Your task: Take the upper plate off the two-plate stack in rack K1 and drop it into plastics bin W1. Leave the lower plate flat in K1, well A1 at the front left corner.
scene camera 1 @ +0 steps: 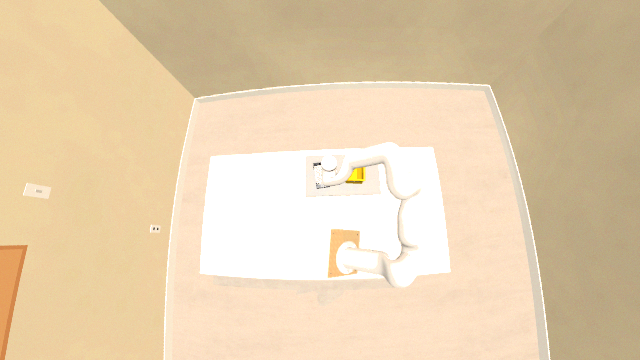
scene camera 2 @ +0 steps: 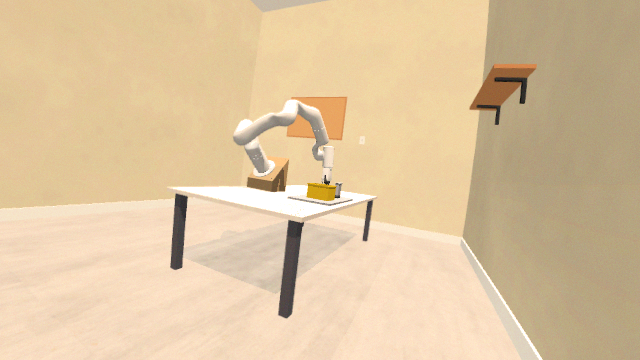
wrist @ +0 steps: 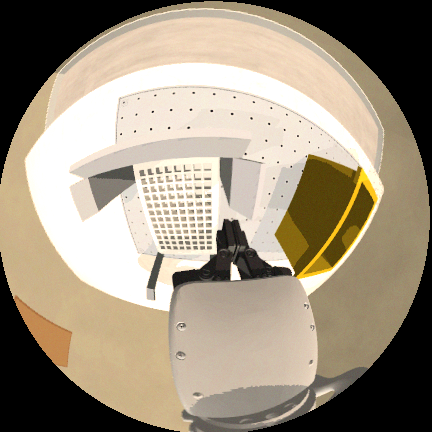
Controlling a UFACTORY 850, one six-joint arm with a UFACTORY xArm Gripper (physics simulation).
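Note:
A white plate (wrist: 180,205) (scene camera 1: 319,176) with square wells lies level in rack K1 (wrist: 160,150) (scene camera 2: 338,189), between the rack's tall grey corner walls. From above I cannot tell the upper plate from the lower one. My gripper (wrist: 228,227) (scene camera 2: 326,181) is shut and empty. In the wrist view its black fingertips show just right of the plate's near right edge; their height over it is hard to tell. In scene camera 1 the arm hides the fingers. Yellow bin W1 (wrist: 320,205) (scene camera 1: 355,175) (scene camera 2: 321,192) stands to the right of the rack.
The rack and the bin stand on a light board with rows of holes (wrist: 200,102) (scene camera 1: 345,190) on the white table (scene camera 1: 260,215) (scene camera 2: 260,201). The arm's base is on a wooden block (scene camera 1: 336,240) (scene camera 2: 262,184). The rack's corner walls rise around the plate.

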